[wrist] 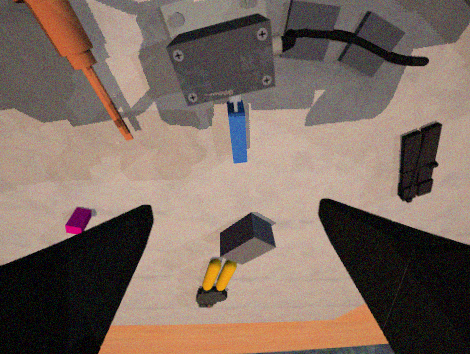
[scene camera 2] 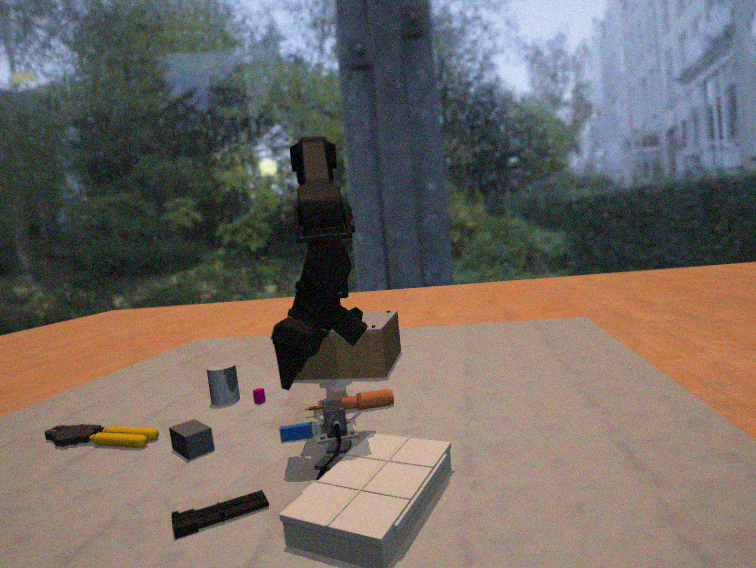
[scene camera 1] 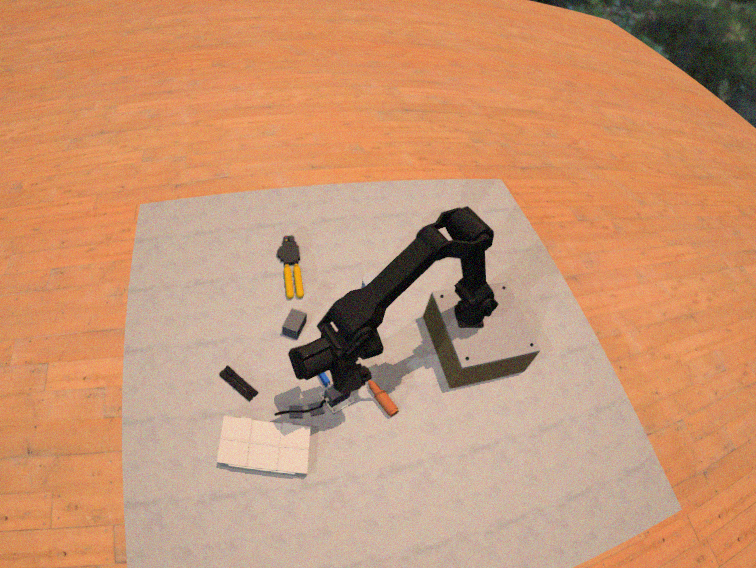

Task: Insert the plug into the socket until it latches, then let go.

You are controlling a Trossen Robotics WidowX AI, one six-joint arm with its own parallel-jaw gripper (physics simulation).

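Frame: origin at the arm's base, x ahead, y right, z down, level; millimetres.
Seen in the pictures: gripper, fingertip midpoint: [wrist: 236, 209] [scene camera 2: 291, 379]; arm's base, link origin: [scene camera 1: 468, 316].
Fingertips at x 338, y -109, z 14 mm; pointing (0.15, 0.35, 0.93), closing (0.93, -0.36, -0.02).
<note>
Offsets run from my fingertips to a thing's middle. "pt": to the spot under its first point.
The blue plug {dz +79, dx +2, dy -10 mm} [scene camera 1: 323, 378] [scene camera 2: 296, 431] [wrist: 239, 135] lies in line with the socket, a dark grey block {dz +68, dx -20, dy -54 mm} [scene camera 2: 334, 421] [wrist: 225, 62] with screws at its corners and a black cable on one side. A short pale metal part shows between the plug's blue body and the socket's face in the wrist view, and in scene camera 2. How deep the metal tip sits inside is hidden. My gripper [scene camera 2: 287, 387] [wrist: 236, 209] is wide open and empty. It is raised above the mat, back from the plug, and its fingertips are apart from it.
An orange screwdriver {dz +77, dx -113, dy -34 mm} [scene camera 1: 383, 398] [scene camera 2: 374, 400] [wrist: 65, 30] lies close to the socket. A dark block {dz +73, dx +73, dy +141 mm} [scene camera 1: 294, 323] [scene camera 2: 191, 438] [wrist: 242, 242], yellow-handled pliers {pt dz +70, dx +90, dy +276 mm} [scene camera 1: 289, 280] [scene camera 2: 125, 438], a black bar {dz +82, dx +204, dy -24 mm} [scene camera 1: 238, 382] [scene camera 2: 220, 514], a white tiled box {dz +73, dx +138, dy -183 mm} [scene camera 1: 264, 445] [scene camera 2: 366, 482] and a grey cylinder {dz +55, dx -123, dy +243 mm} [scene camera 2: 223, 385] stand around.
</note>
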